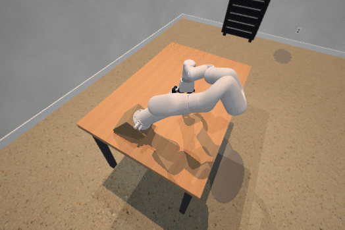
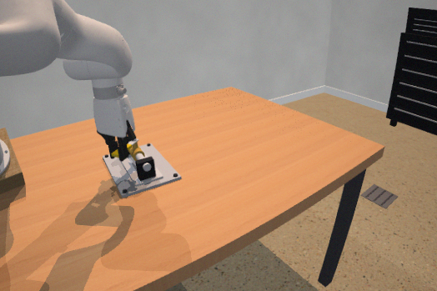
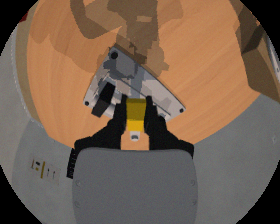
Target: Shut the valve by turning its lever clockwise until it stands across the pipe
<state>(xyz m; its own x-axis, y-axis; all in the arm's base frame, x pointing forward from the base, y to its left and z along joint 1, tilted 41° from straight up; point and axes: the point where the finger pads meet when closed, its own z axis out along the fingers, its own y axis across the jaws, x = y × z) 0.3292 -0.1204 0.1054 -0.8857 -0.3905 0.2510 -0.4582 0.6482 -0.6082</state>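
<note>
Right now the plate is 60 mm ahead of my hand, 40 mm to the left of it and 90 mm below it.
</note>
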